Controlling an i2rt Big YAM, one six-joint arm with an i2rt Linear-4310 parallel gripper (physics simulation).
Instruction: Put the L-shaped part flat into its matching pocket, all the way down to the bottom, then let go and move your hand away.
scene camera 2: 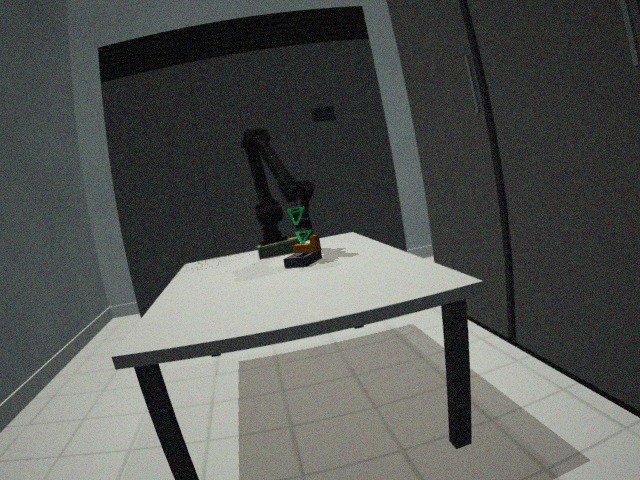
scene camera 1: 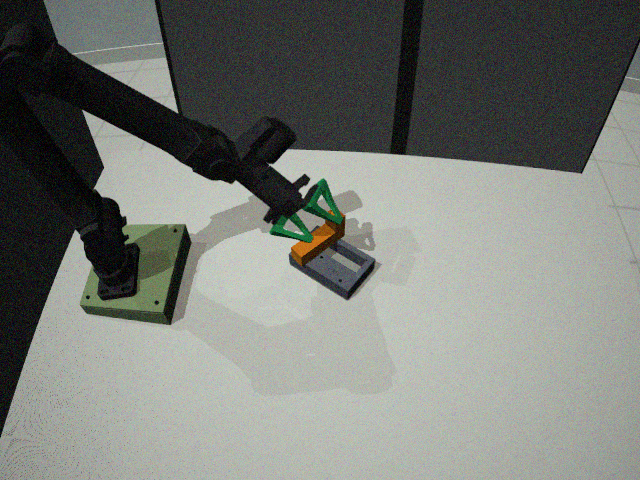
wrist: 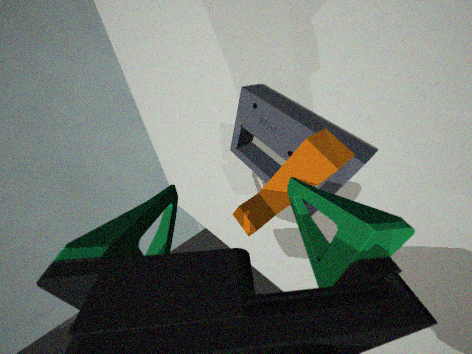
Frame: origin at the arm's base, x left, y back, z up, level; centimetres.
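Seen in the pictures: gripper, between the fingertips: (scene camera 2: 299,234) (scene camera 1: 325,231) (wrist: 233,186); arm's base, origin of its link: (scene camera 2: 273,242) (scene camera 1: 120,273).
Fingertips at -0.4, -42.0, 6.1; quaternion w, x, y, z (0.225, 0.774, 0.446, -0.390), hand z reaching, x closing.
Pixels of each thing's top centre, then the offset from my fingertips to it, as dx, dy, dz. Level surfaces: height alone.
- orange L-shaped part, centre of its top: (wrist: 260,206) (scene camera 1: 318,226) (scene camera 2: 304,236) +2.3, +1.1, -1.1
- grey pocket block, centre of its top: (wrist: 274,155) (scene camera 1: 332,256) (scene camera 2: 302,253) -0.5, -1.1, -7.1
- white table, height of its surface: dz -10.7
The orange L-shaped part (scene camera 1: 316,244) (scene camera 2: 305,248) (wrist: 302,170) rests on top of the grey pocket block (scene camera 1: 330,272) (scene camera 2: 298,261) (wrist: 277,122). Its long leg lies across one end of the block and its short leg sticks up at the far end in scene camera 1. It is not flat in the pocket; part of the pocket's slot shows open beside it. My gripper (scene camera 1: 326,231) (scene camera 2: 299,233) (wrist: 233,186) is wide open and empty, with its green fingertips close above the part. In the wrist view the right fingertip overlaps the long leg; I cannot tell whether they touch.
The arm's green base plate (scene camera 1: 178,268) (scene camera 2: 268,251) stands left of the block in scene camera 1. The white table (scene camera 1: 465,335) (scene camera 2: 289,304) carries both. Tall dark panels (scene camera 1: 289,67) stand behind the table's back edge.
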